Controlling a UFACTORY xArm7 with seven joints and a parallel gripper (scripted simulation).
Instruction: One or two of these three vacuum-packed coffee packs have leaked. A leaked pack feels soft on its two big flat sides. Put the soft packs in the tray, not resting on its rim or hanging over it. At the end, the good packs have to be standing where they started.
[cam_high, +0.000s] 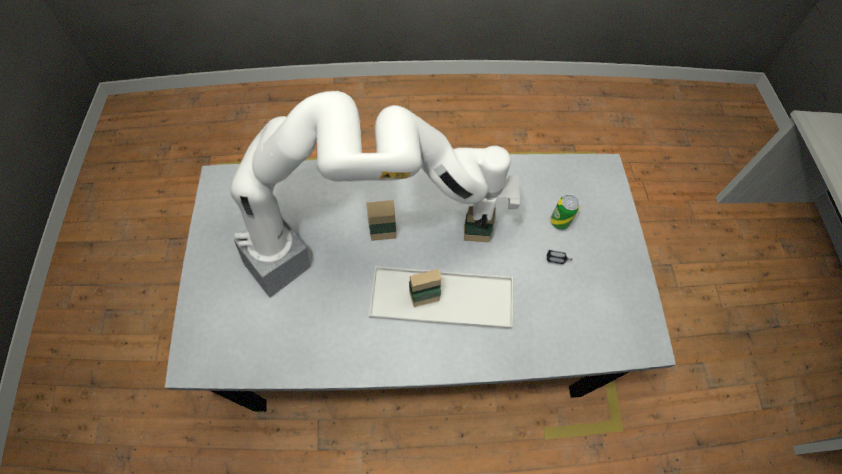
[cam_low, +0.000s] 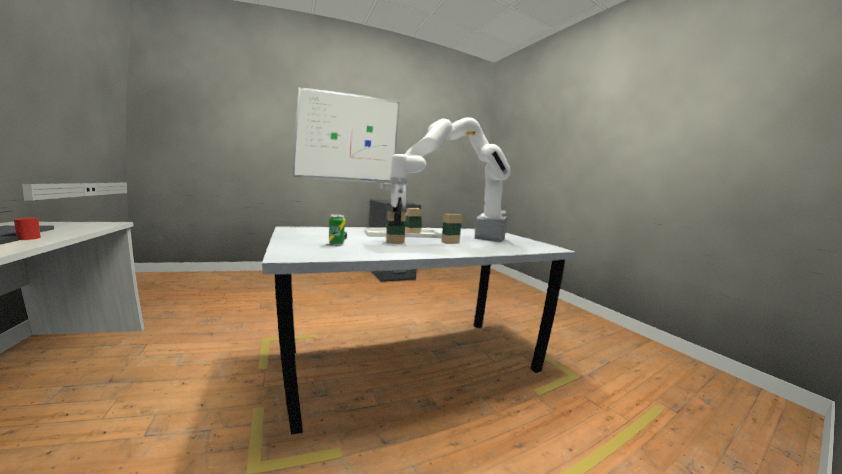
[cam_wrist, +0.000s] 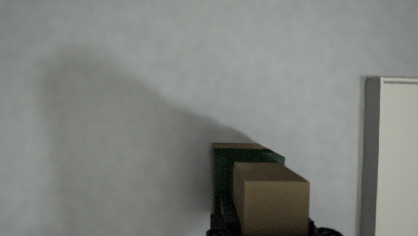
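Right now my hand is 13 cm past the white tray, 20 cm to the left of it and 11 cm above it. From my hand the other things lie so: green soda can (27 cm ahead, 2 cm to the left, 5 cm below).
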